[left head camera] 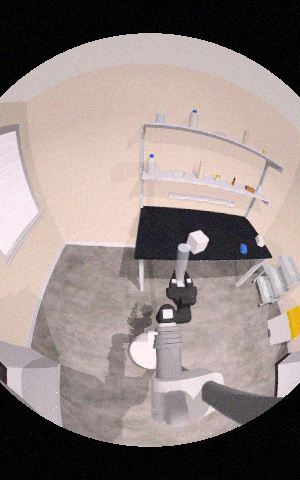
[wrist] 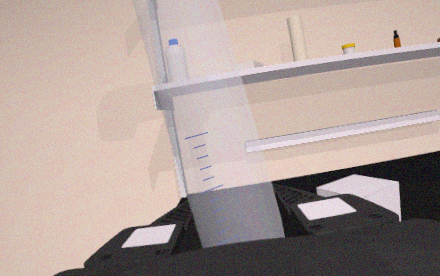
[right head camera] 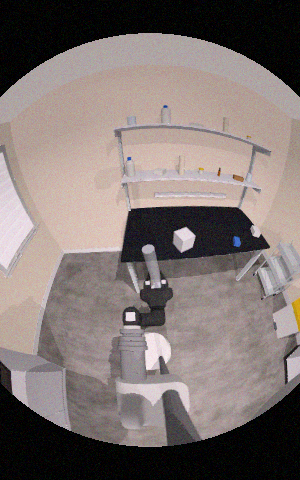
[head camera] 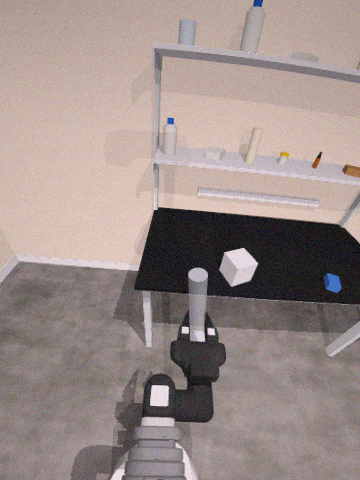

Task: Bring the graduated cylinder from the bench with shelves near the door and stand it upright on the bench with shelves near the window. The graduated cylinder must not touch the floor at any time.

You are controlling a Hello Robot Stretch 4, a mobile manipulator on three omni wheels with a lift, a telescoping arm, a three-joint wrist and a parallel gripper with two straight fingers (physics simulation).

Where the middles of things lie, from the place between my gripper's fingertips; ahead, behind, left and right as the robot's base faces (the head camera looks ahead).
Right now the graduated cylinder [head camera: 197,277] is 3 cm behind my hand, 1 cm to the right of it and 2 cm above it.
